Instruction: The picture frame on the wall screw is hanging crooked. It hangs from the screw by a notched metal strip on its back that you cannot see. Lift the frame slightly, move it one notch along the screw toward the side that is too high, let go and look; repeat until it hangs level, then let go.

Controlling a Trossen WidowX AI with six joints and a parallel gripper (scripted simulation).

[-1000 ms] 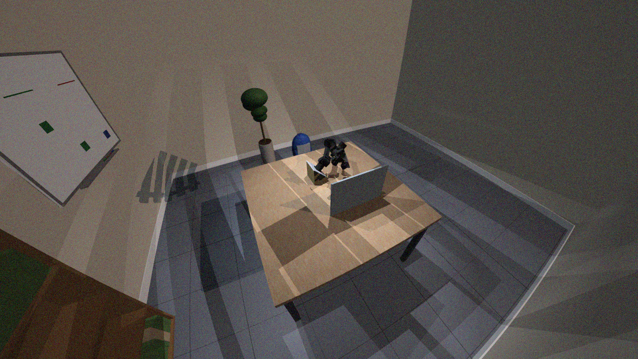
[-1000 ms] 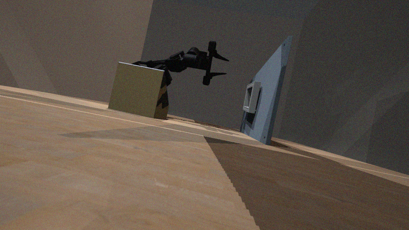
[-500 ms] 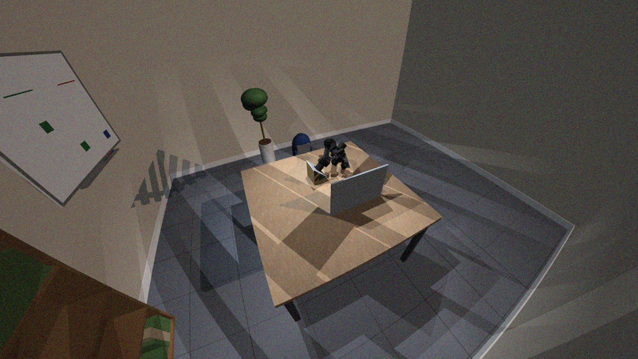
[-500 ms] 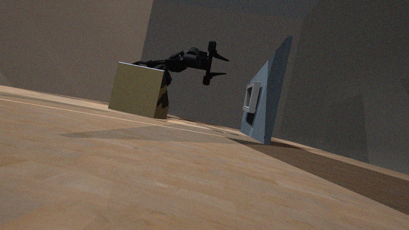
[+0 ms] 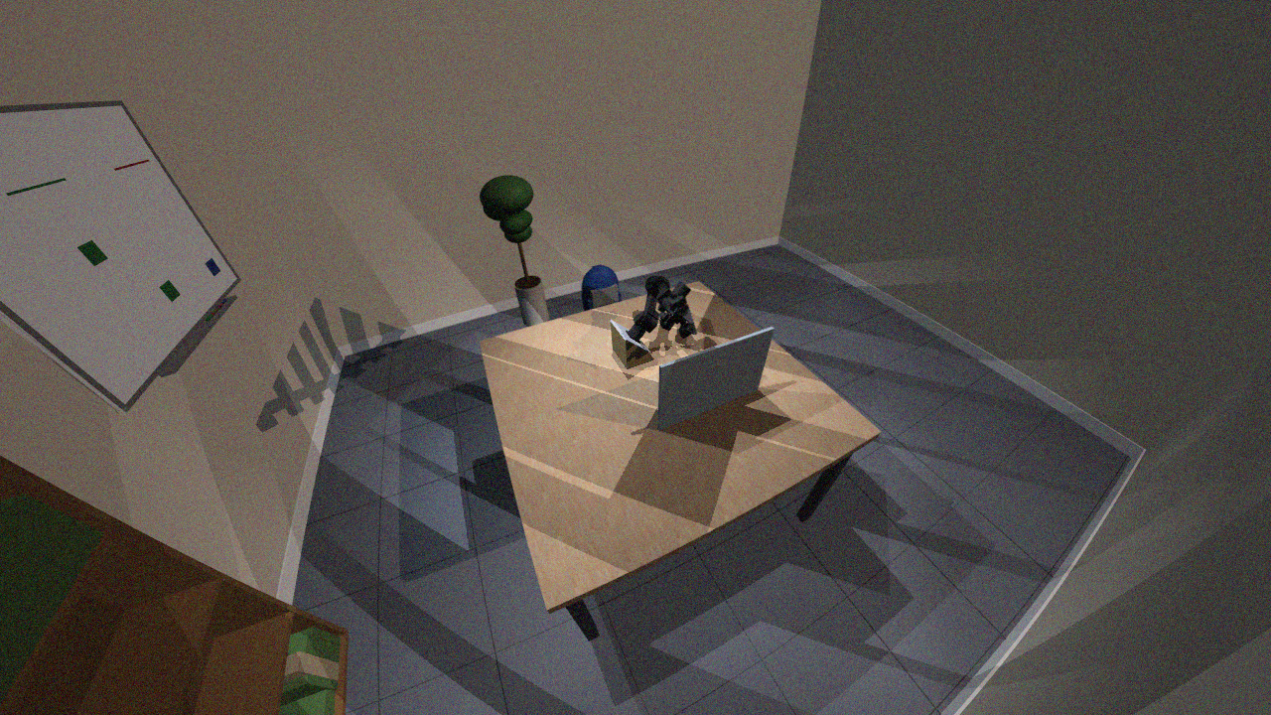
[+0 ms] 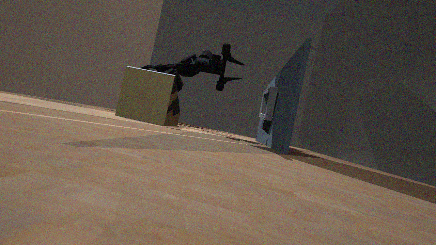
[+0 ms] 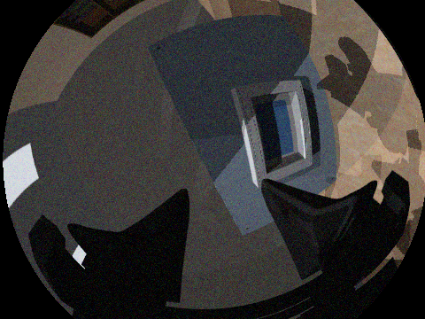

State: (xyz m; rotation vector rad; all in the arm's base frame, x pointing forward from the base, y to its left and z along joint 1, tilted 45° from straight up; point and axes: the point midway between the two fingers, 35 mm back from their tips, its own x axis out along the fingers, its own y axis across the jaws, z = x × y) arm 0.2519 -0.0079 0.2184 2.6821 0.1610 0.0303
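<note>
My gripper tip is 140 mm short of the picture frame, 110 mm above it and 30 mm to the right of it. Round my gripper tip: wall panel (150 mm ahead, 130 mm below, 20 mm to the left).
</note>
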